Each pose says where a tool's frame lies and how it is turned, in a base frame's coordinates. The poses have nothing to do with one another.
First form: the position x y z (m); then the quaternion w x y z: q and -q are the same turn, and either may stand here.
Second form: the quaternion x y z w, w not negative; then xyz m. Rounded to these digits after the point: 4 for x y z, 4 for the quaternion.
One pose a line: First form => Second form
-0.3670, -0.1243, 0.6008, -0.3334, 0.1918, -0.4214, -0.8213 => -0.1918, 0.4214, 0.8213, 0.3334, -0.3670, -0.1243, 0.6008
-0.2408, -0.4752, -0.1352, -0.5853, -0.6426, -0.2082, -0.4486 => 0.6426, 0.2082, 0.4486, 0.5853, -0.2408, -0.4752, -0.1352
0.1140, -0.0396, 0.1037, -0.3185, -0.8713, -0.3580, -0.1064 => 0.8713, 0.3580, 0.1064, 0.3185, 0.1140, -0.0396, 0.1037
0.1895, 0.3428, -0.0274, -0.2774, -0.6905, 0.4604, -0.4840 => 0.6905, -0.4604, 0.4840, 0.2774, 0.1895, 0.3428, -0.0274
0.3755, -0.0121, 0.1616, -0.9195, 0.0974, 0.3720, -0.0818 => -0.0974, -0.3720, 0.0818, 0.9195, 0.3755, -0.0121, 0.1616
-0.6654, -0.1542, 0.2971, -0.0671, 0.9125, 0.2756, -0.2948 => -0.9125, -0.2756, 0.2948, 0.0671, -0.6654, -0.1542, 0.2971
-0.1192, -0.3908, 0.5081, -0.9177, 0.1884, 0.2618, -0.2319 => -0.1884, -0.2618, 0.2319, 0.9177, -0.1192, -0.3908, 0.5081
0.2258, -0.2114, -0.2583, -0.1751, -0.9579, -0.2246, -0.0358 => 0.9579, 0.2246, 0.0358, 0.1751, 0.2258, -0.2114, -0.2583
